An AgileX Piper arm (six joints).
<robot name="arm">
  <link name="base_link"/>
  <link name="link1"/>
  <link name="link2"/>
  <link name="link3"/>
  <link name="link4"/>
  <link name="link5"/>
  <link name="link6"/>
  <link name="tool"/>
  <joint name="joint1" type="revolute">
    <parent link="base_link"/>
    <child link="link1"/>
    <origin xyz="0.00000 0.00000 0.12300"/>
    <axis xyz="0 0 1"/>
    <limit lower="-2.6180" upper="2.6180"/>
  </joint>
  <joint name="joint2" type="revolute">
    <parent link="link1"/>
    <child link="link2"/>
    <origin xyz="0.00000 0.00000 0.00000" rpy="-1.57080 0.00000 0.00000"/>
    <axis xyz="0 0 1"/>
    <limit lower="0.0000" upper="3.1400"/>
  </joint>
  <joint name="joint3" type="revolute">
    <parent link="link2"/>
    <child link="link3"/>
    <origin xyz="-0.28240 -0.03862 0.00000"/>
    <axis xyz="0 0 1"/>
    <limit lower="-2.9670" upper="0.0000"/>
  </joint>
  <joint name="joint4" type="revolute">
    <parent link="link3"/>
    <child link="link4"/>
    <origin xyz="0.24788 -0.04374 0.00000" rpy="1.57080 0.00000 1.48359"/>
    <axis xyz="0 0 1"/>
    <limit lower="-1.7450" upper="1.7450"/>
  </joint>
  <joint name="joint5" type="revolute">
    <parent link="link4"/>
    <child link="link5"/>
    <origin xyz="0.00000 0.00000 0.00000" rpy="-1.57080 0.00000 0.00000"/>
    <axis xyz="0 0 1"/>
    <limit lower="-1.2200" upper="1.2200"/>
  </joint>
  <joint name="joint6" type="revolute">
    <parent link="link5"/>
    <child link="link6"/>
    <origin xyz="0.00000 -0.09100 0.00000" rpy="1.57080 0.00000 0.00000"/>
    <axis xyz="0 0 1"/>
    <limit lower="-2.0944" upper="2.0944"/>
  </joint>
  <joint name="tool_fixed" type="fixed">
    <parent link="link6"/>
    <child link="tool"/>
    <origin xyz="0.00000 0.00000 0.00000"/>
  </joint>
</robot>
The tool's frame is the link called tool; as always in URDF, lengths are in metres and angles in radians.
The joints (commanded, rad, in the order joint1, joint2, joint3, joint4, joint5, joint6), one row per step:
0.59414 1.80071 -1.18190 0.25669 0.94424 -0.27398
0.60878 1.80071 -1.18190 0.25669 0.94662 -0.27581
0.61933 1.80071 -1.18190 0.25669 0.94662 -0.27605
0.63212 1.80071 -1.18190 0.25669 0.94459 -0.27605
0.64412 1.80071 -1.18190 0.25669 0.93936 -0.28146
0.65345 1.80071 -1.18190 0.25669 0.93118 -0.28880
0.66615 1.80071 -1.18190 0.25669 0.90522 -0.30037
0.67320 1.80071 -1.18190 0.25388 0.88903 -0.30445
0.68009 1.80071 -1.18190 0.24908 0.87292 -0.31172
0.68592 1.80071 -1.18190 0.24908 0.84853 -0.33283
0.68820 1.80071 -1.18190 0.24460 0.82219 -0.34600
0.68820 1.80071 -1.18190 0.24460 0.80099 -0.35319
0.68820 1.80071 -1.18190 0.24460 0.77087 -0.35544
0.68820 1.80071 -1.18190 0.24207 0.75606 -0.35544
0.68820 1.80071 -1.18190 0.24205 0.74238 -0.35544
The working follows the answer.
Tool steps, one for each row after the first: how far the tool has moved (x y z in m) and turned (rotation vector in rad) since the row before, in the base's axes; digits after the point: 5 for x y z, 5 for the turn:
-0.00323 0.00384 -0.00002 -0.00100 0.00165 0.01694
-0.00222 0.00281 0.00000 0.00001 -0.00006 0.01078
-0.00257 0.00346 0.00001 0.00094 -0.00174 0.01235
-0.00219 0.00336 0.00004 0.00265 -0.00571 0.01612
-0.00140 0.00278 0.00006 0.00416 -0.00865 0.01467
-0.00078 0.00442 0.00024 0.01296 -0.02468 0.01824
-0.00023 0.00237 0.00014 0.00621 -0.01609 0.00890
-0.00015 0.00221 0.00013 0.00487 -0.01789 0.01289
0.00055 0.00259 0.00036 0.01194 -0.02584 0.02100
0.00167 0.00151 0.00038 0.01003 -0.02790 0.01165
0.00164 0.00093 0.00040 0.01054 -0.01960 0.00245
0.00232 0.00130 0.00064 0.01550 -0.02559 -0.00415
0.00122 0.00050 0.00031 0.00605 -0.01364 -0.00179
0.00105 0.00058 0.00033 0.00714 -0.01132 -0.00282

Tool pose at each row, in the base's axes (x y z in m, rotation vector in rad; rounded; the steps above come from the unrounded poses):
0.27051 0.20534 0.19250 -1.08894 2.86284 0.34929
0.26728 0.20918 0.19249 -1.11423 2.85713 0.34993
0.26506 0.21199 0.19249 -1.13003 2.85211 0.35049
0.26249 0.21544 0.19250 -1.14769 2.84436 0.35129
0.26031 0.21880 0.19254 -1.16985 2.83042 0.35197
0.25890 0.22158 0.19260 -1.18902 2.81377 0.35259
0.25812 0.22600 0.19285 -1.20872 2.77718 0.35425
0.25789 0.22836 0.19299 -1.21747 2.75594 0.35203
0.25775 0.23057 0.19312 -1.23169 2.73180 0.34713
0.25830 0.23317 0.19348 -1.25383 2.69308 0.34677
0.25996 0.23468 0.19385 -1.26261 2.65855 0.34124
0.26160 0.23561 0.19426 -1.25970 2.63566 0.34101
0.26393 0.23691 0.19489 -1.24535 2.60889 0.34169
0.26515 0.23741 0.19520 -1.23898 2.59548 0.33933
0.26620 0.23799 0.19554 -1.23122 2.58403 0.33976

